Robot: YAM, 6 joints.
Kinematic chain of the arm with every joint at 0, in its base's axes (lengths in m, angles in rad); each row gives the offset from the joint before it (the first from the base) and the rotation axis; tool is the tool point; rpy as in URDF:
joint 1: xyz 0 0 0.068 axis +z
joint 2: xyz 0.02 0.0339 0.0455 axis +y
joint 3: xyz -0.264 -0.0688 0 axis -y
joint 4: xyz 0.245 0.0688 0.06 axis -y
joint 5: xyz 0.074 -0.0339 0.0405 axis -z
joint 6: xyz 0.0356 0 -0.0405 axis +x
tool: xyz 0 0 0 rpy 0 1.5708 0
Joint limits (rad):
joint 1: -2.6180..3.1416
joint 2: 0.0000..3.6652
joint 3: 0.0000..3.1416
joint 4: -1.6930..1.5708
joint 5: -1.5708..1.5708
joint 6: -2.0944..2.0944
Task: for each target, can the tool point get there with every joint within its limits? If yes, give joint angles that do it. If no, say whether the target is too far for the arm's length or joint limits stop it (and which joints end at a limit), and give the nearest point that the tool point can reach.
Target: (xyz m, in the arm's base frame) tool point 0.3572 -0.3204 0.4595
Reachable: yes | joints 2.4482 0.3926 2.6108 -0.0377 -0.5333 0.6011
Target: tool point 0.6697 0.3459 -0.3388
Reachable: no: too far | nearest point 0.4924 0.2543 -0.2123 | short by 0.236 m
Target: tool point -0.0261 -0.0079 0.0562
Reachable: yes | joints 2.0071 3.0372 0.2806 -1.0875 -0.8615 1.3153
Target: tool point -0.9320 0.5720 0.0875
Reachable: no: too far | nearest point -0.5503 0.3377 0.0983 | short by 0.448 m
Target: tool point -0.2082 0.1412 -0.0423
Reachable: yes | joints 2.5863 2.3775 0.8979 -0.4832 0.2894 0.6392
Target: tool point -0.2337 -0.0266 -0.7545
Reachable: no: too far | nearest point -0.2413 -0.0023 -0.3802 | short by 0.375 m
